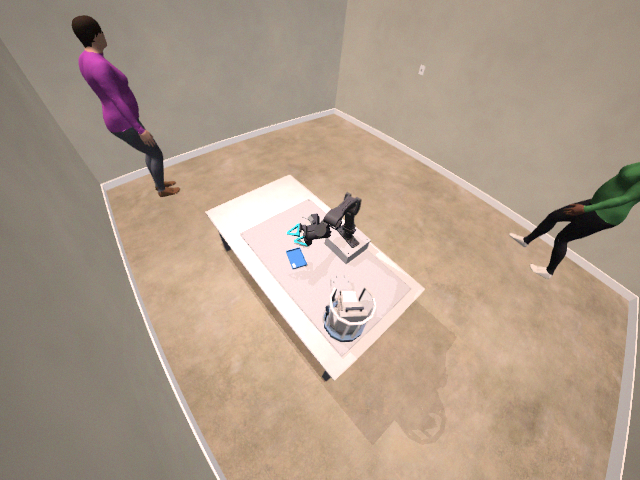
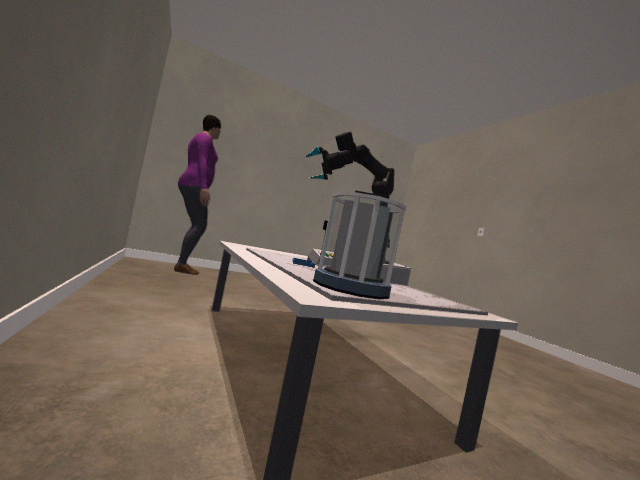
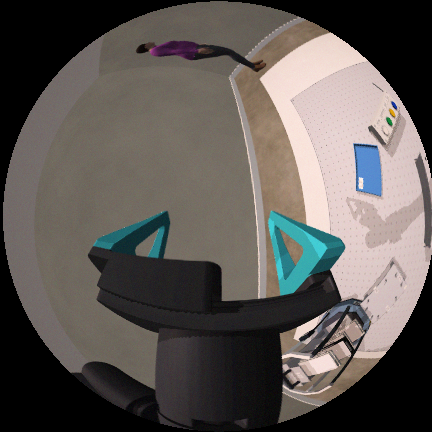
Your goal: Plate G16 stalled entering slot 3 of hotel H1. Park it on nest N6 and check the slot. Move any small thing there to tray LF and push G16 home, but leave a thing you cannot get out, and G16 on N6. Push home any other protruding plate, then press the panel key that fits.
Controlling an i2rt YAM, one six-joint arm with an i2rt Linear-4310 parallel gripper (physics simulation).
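Places are measured from the arm's base along level axes (x ahead, y left, z up), in centimetres.
Where they show: gripper, fingertip midpoint: (image 1: 290, 237) (image 2: 307, 167) (image 3: 218, 216); arm's base, origin of the base link: (image 1: 347, 236).
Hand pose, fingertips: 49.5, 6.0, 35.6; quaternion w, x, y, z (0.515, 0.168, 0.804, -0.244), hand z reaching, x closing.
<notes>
Things, the pixels of their centre, and the offset from my fingertips, as dx, dy, dz.
- round hotel carousel, body centre: (image 2: 359, 242) (image 3: 326, 349) (image 1: 347, 311) -12.2, +40.8, -29.3
- pale flat plate with pegs, body centre: (image 3: 384, 293) (image 1: 340, 287) -22.9, +22.8, -41.0
- blue tray, body centre: (image 3: 368, 167) (image 2: 303, 262) (image 1: 296, 258) -11.1, -13.5, -44.0
My gripper (image 1: 291, 237) (image 2: 307, 166) (image 3: 218, 216) is open and empty, its teal fingers wide apart, high above the table. The round hotel carousel (image 1: 342, 336) (image 2: 354, 237) (image 3: 320, 365), with a blue base, posts and a top ring, stands at one end of the mat. Plate G16, slot 3 and any small thing there cannot be made out. A pale flat plate with pegs (image 1: 341, 282) (image 3: 385, 295) lies beside the carousel; its label is unreadable. A blue tray (image 1: 296, 258) (image 2: 303, 262) (image 3: 368, 170) has a white label, too small to read. The key panel (image 3: 382, 117) shows white, green, yellow and blue keys.
The arm stands on a grey box (image 1: 348, 250) at the long edge of the white table (image 1: 248, 206) (image 2: 356, 314). A person in purple (image 1: 108, 93) (image 2: 199, 160) (image 3: 175, 49) stands beyond the table's far end. A person in green (image 1: 615, 193) is at the right.
</notes>
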